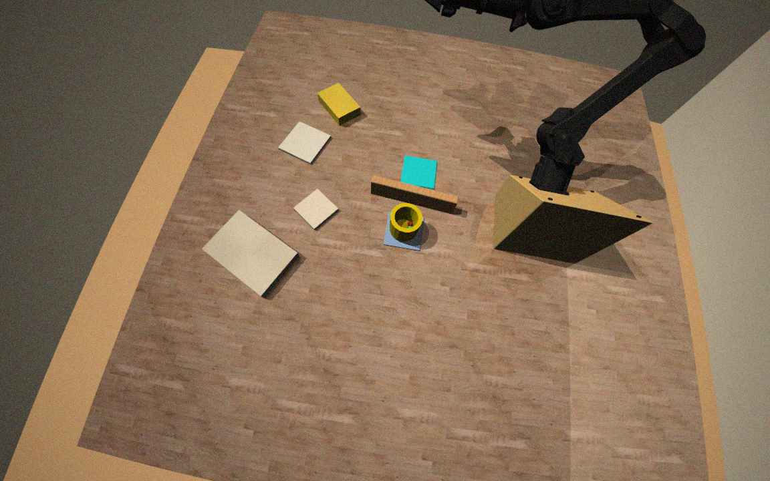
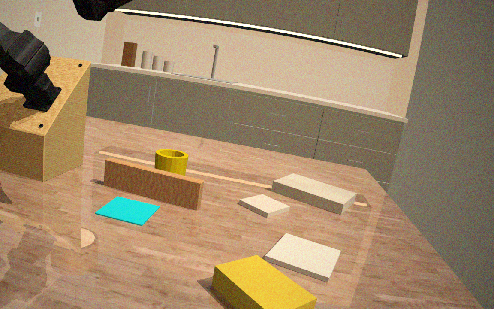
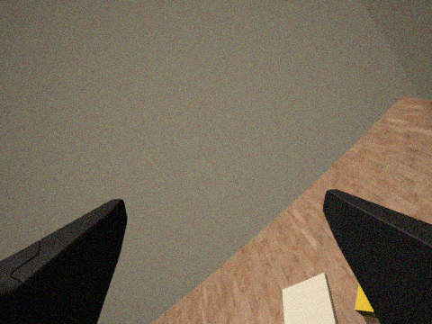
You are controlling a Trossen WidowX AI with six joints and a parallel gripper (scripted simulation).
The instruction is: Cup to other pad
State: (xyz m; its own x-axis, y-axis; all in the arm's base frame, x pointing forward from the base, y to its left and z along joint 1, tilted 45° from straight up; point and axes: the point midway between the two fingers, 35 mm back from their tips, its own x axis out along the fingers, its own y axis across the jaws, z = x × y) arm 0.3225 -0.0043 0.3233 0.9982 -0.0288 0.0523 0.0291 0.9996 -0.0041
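Right now the yellow cup is 350 mm below my gripper tip, 310 mm to the left of it and 90 mm behind it. From my gripper tip the other things lie so: purple marble: 360 mm below, 330 mm to the left, 70 mm behind; wooden bar: 360 mm below, 230 mm to the left, 90 mm behind; cyan pad: 390 mm below, 150 mm to the left, 100 mm behind.
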